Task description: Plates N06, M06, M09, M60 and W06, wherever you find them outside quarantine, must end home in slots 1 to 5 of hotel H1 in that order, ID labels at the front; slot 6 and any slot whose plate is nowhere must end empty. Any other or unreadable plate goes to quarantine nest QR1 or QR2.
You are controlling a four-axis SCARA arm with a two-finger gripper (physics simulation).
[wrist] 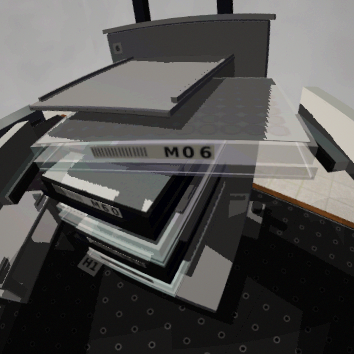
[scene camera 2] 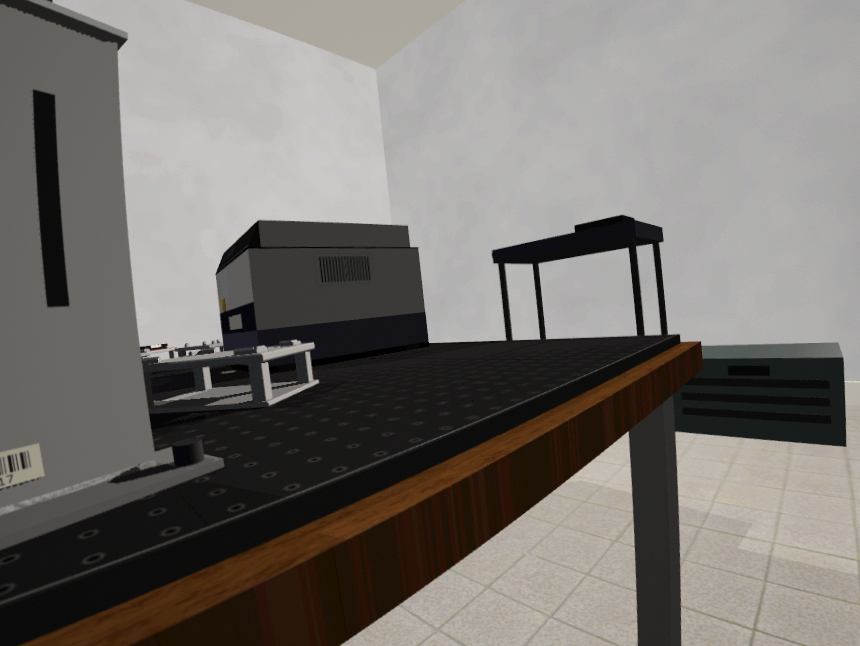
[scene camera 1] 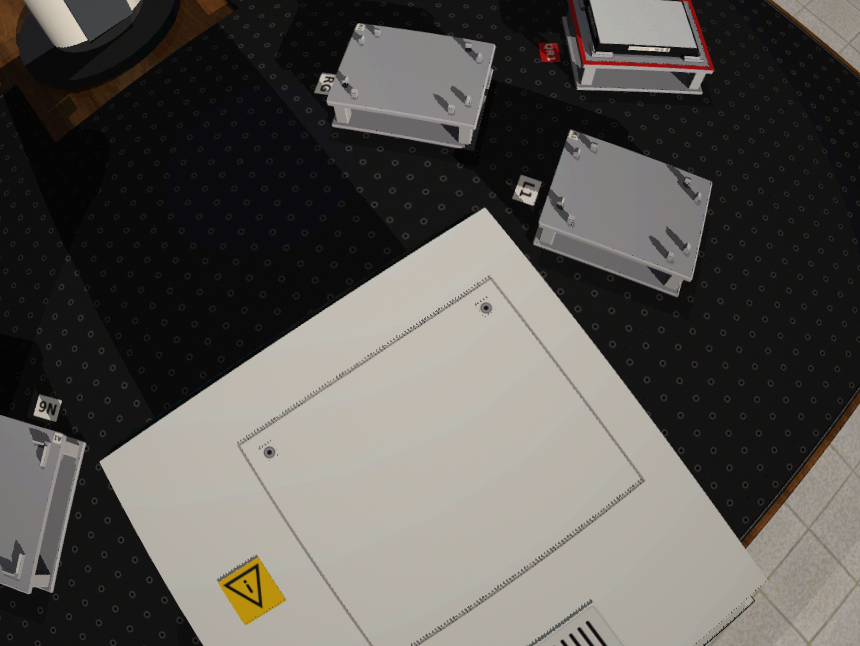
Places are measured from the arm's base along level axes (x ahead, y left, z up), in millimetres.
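Pixels of known places: arm's base, origin of its link: (scene camera 1: 100, 21).
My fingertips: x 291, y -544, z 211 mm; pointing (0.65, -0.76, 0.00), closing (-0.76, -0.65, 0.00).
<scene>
Ahead of a thing's pixels: the offset from my fingertips to its top centre. "*": to the spot under its first point.
My gripper (wrist: 162, 114) is shut on the clear plate M06 {6 mm up, 1 mm ahead, 7 mm right} (wrist: 150, 152), one finger at each side in the wrist view. The plate is level, its barcode and ID label facing the camera. Hotel H1 {* 23 mm up, 25 mm ahead, 77 mm right} (wrist: 200, 45) stands behind and below it. The top shelf {16 mm up, 32 mm ahead, 19 mm right} (wrist: 130, 82), by the number 6, overlaps the plate from above. A dark plate M60 {22 mm down, 30 mm ahead, 9 mm right} (wrist: 106, 209) sits in the hotel below M06, label towards the camera. Further clear and dark plates are stacked under it, their labels not readable. A dark plate with a pale top {134 mm down, 277 mm ahead, 1010 mm left} (scene camera 1: 643, 24) lies on quarantine nest QR1 {143 mm down, 277 mm ahead, 1010 mm left} (scene camera 1: 639, 66). QR2 does not show.
Nests RG {139 mm down, 154 mm ahead, 758 mm left} (scene camera 1: 417, 73) and L1 {139 mm down, 423 mm ahead, 813 mm left} (scene camera 1: 625, 201) bear no plate. Another nest {* 148 mm down, 240 mm ahead, 164 mm left} (scene camera 1: 20, 486) is cut off at the left. A large white housing {53 mm up, 531 mm ahead, 446 mm left} (scene camera 1: 431, 445) fills the lower middle. In scene camera 2, a grey tower {* 57 mm down, 100 mm ahead, 89 mm right} (scene camera 2: 83, 208) and a dark-grey instrument {* 74 mm down, 484 mm ahead, 303 mm left} (scene camera 2: 333, 292) stand on the table.
</scene>
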